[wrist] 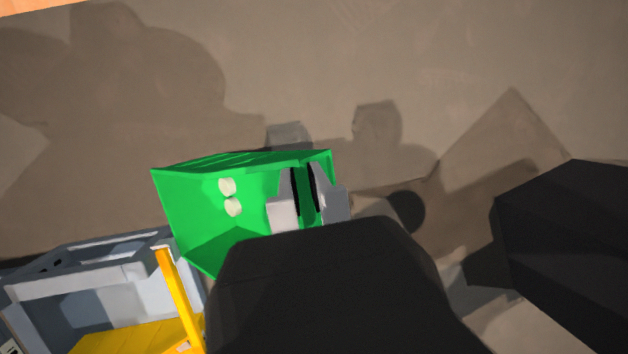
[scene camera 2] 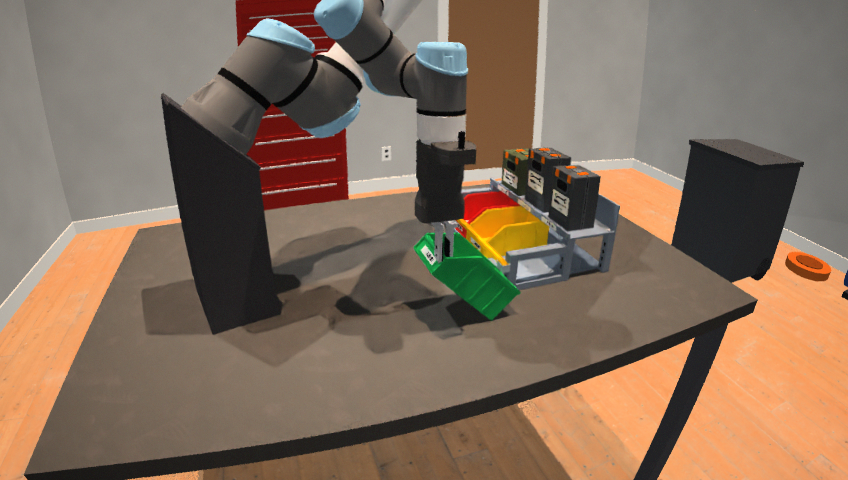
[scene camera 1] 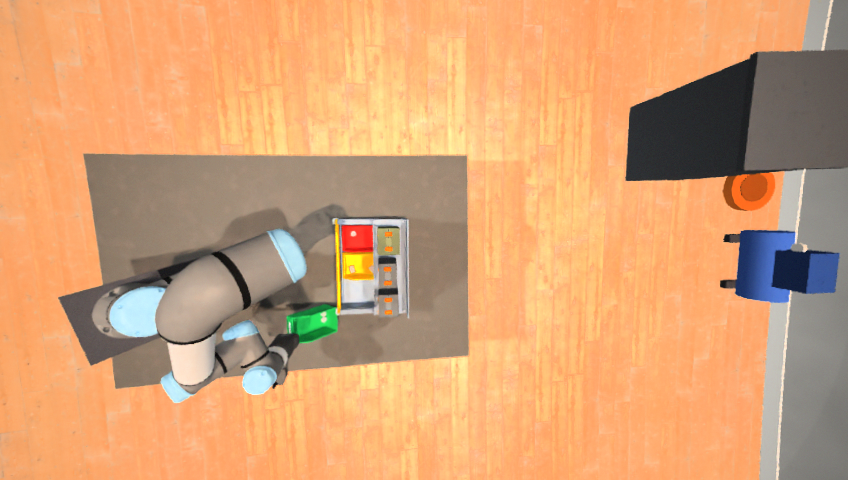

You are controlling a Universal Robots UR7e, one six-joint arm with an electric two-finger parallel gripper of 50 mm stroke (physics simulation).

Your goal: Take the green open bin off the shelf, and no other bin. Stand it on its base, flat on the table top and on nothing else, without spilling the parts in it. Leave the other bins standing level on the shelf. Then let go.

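Where they show: gripper, fingertip midpoint: [wrist: 302, 179] [scene camera 2: 443, 258] [scene camera 1: 293, 339]; arm's base, origin of the base link: [scene camera 2: 213, 130].
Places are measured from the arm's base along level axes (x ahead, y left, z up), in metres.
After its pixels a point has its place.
The green open bin [scene camera 1: 312, 325] @[x 0.447, y -0.074, z -0.297 m] [scene camera 2: 476, 285] @[x 0.462, y -0.100, z -0.263 m] [wrist: 200, 220] @[x 0.508, y -0.016, z -0.313 m] is off the shelf, in front of its near end. It is tilted steeply, its labelled end up and its other end down close to the table top [scene camera 2: 297, 380] @[x 0.165, y -0.245, z -0.346 m]; I cannot tell whether its lowest edge touches. Two pale round parts [wrist: 230, 197] @[x 0.478, y -0.041, z -0.329 m] lie inside it. My gripper [scene camera 2: 444, 252] @[x 0.403, y -0.102, z -0.209 m] [wrist: 302, 179] @[x 0.403, y -0.102, z -0.209 m] points down and is shut on the wall at the bin's raised, labelled end. In the scene camera 1 view the fingertips are hidden. The yellow bin [scene camera 1: 357, 267] @[x 0.563, y 0.191, z -0.337 m] [scene camera 2: 505, 228] @[x 0.567, y 0.154, z -0.271 m] and red bin [scene camera 1: 357, 237] @[x 0.533, y 0.314, z -0.337 m] [scene camera 2: 487, 203] @[x 0.566, y 0.372, z -0.296 m] stand on the shelf.
The grey shelf [scene camera 2: 566, 258] @[x 0.679, y 0.041, z -0.291 m] [wrist: 75, 280] @[x 0.607, y 0.029, z -0.261 m] is right beside the green bin's low end. A yellow bar [scene camera 1: 338, 267] @[x 0.492, y 0.185, z -0.282 m] [wrist: 177, 300] @[x 0.523, y 0.068, z -0.281 m] runs along its front. Three cases, one olive [scene camera 1: 388, 240] @[x 0.653, y 0.352, z -0.148 m] and two dark [scene camera 2: 574, 199] @[x 0.692, y 0.076, z -0.172 m], stand on its rear deck. The arm's dark mount [scene camera 2: 232, 226] @[x 0.049, y -0.090, z -0.148 m] stands left.
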